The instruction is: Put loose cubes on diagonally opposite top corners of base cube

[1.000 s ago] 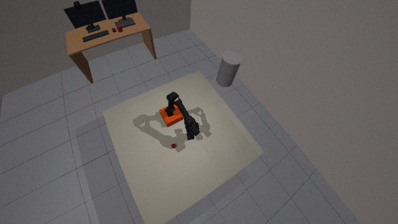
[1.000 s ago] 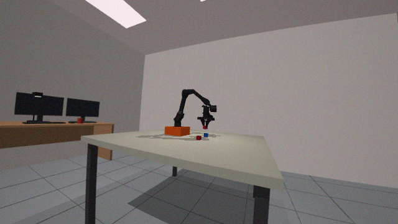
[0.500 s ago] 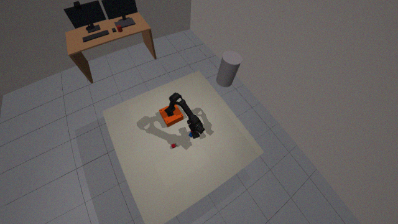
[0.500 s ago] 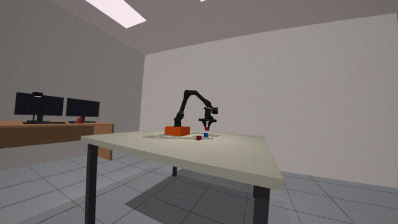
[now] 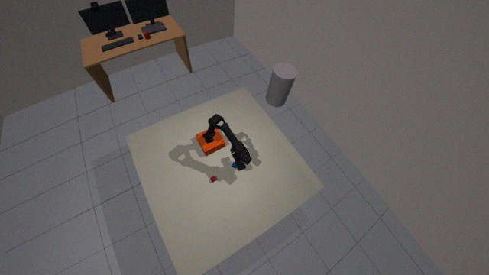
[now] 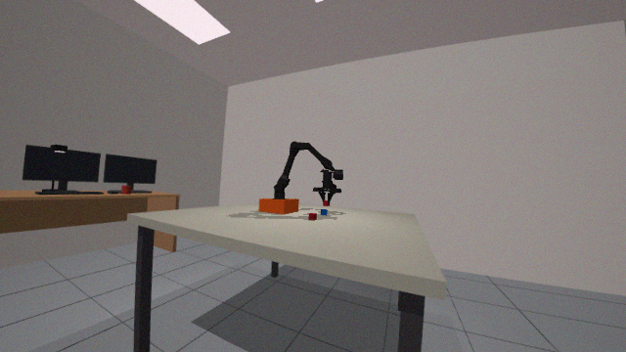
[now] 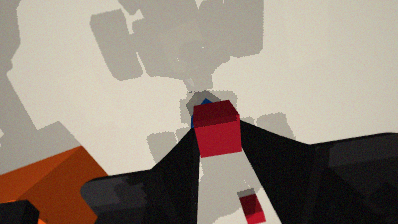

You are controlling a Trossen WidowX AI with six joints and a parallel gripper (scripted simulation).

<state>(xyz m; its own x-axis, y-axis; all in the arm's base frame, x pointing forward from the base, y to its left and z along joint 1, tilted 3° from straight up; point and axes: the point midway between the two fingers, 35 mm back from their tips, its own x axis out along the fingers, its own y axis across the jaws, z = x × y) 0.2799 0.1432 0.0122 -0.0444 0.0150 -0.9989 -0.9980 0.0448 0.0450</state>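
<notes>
Right now my gripper tip is 60 mm above the blue cube and 20 mm to the left of it. The rest, counted from my gripper tip: red cube: 230 mm to the right, 60 mm below, 40 mm ahead.
</notes>
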